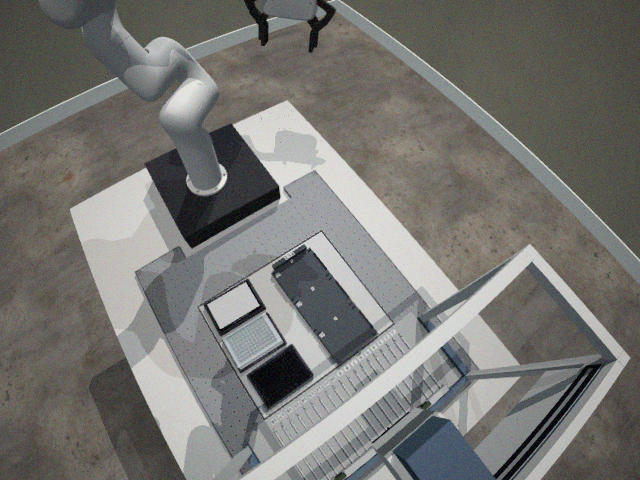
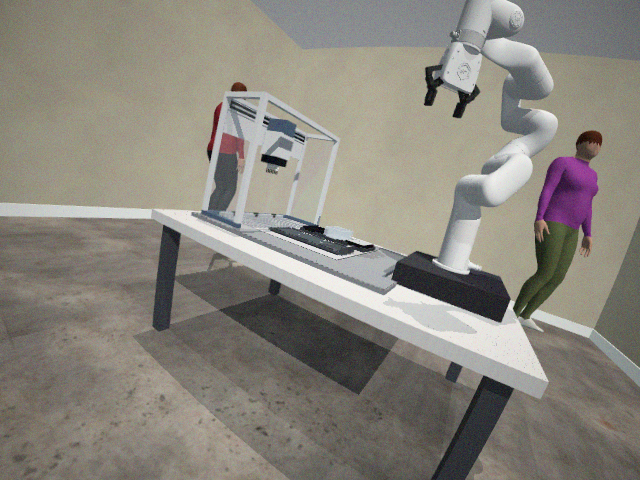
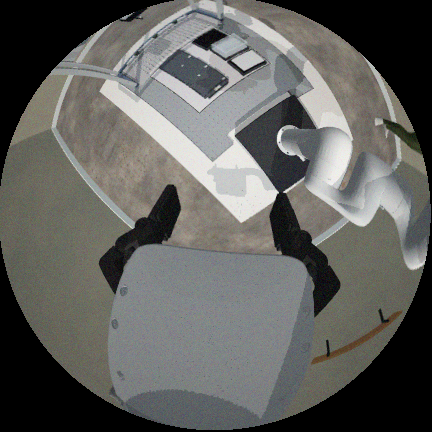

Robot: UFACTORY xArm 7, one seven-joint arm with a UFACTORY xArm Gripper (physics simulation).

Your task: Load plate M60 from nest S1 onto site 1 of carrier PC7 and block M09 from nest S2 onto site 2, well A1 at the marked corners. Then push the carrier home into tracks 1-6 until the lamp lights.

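Seen in the pictures: gripper, between the fingertips: [image 1: 287, 46] [image 2: 442, 111] [image 3: 225, 199]; arm's base, origin of its link: [image 1: 207, 179] [image 2: 450, 267] [image 3: 290, 139].
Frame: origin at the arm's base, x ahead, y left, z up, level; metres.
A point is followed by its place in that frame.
My gripper [image 1: 286, 46] @[y 0.217, x 0.151, z 0.420 m] [image 2: 443, 109] @[y 0.217, x 0.151, z 0.420 m] [image 3: 225, 199] @[y 0.217, x 0.151, z 0.420 m] is open and empty, high above the table's near end and well away from the labware. The long dark carrier [image 1: 323, 307] @[y 0.014, x 0.521, z -0.050 m] [image 2: 310, 240] @[y 0.061, x 0.493, z -0.049 m] [image 3: 186, 69] @[y 0.029, x 0.528, z -0.050 m] lies on the white panel beside the three nests, with small pale marks and no plate on it. A white flat-topped plate [image 1: 235, 305] @[y -0.162, x 0.366, z -0.034 m] [image 3: 250, 61] @[y -0.165, x 0.345, z -0.034 m] sits in the nest nearest the arm base. A pale, clear-looking gridded piece [image 1: 253, 341] @[y -0.183, x 0.476, z -0.013 m] [image 2: 337, 232] @[y -0.119, x 0.457, z -0.017 m] [image 3: 229, 46] @[y -0.163, x 0.453, z -0.009 m] sits in the middle nest. The far nest holds a black item [image 1: 280, 376] @[y -0.187, x 0.583, z -0.035 m] [image 3: 210, 38] @[y -0.176, x 0.566, z -0.034 m]. Labels and the lamp cannot be made out.
The numbered tracks [image 1: 330, 397] @[y -0.128, x 0.704, z -0.056 m] [image 3: 165, 42] @[y -0.079, x 0.773, z -0.061 m] lie beyond the carrier, partly under the white enclosure frame [image 1: 392, 366] @[y -0.067, x 0.689, z 0.419 m] [image 2: 250, 165] @[y 0.203, x 0.720, z 0.165 m]. A blue head unit [image 1: 439, 449] @[y -0.091, x 0.799, z 0.399 m] [image 2: 281, 125] @[y -0.059, x 0.810, z 0.372 m] hangs inside it. The arm's black base [image 1: 242, 170] @[y 0.104, x 0.043, z -0.003 m] [image 2: 454, 286] @[y 0.176, x -0.011, z -0.021 m] [image 3: 260, 132] @[y 0.076, x 0.102, z -0.004 m] stands opposite. Two people stand behind the table.
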